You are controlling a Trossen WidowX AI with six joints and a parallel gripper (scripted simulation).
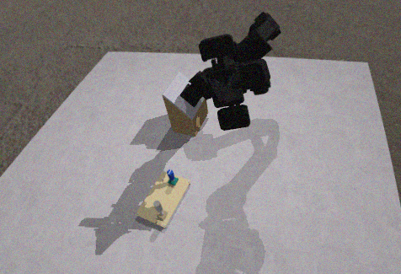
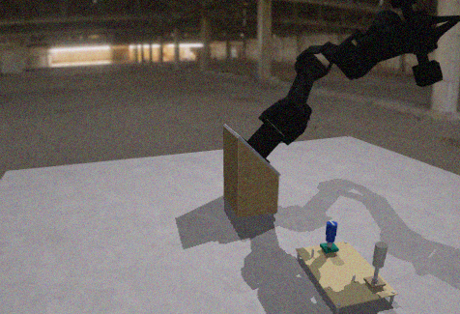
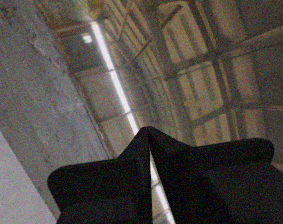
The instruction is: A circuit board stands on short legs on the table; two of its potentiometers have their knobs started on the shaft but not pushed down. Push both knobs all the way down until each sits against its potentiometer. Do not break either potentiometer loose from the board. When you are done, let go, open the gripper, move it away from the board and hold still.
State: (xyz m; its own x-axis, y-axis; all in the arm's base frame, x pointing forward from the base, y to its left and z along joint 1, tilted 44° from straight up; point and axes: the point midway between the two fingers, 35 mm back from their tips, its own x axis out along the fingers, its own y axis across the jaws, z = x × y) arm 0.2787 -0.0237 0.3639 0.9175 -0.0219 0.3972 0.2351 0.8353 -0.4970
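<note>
Right now my gripper tip is 30 mm past the blue knob, 200 mm to the left of it and 350 mm above it. Round my gripper tip: grey knob 80 mm ahead, 180 mm to the right, 340 mm below.
</note>
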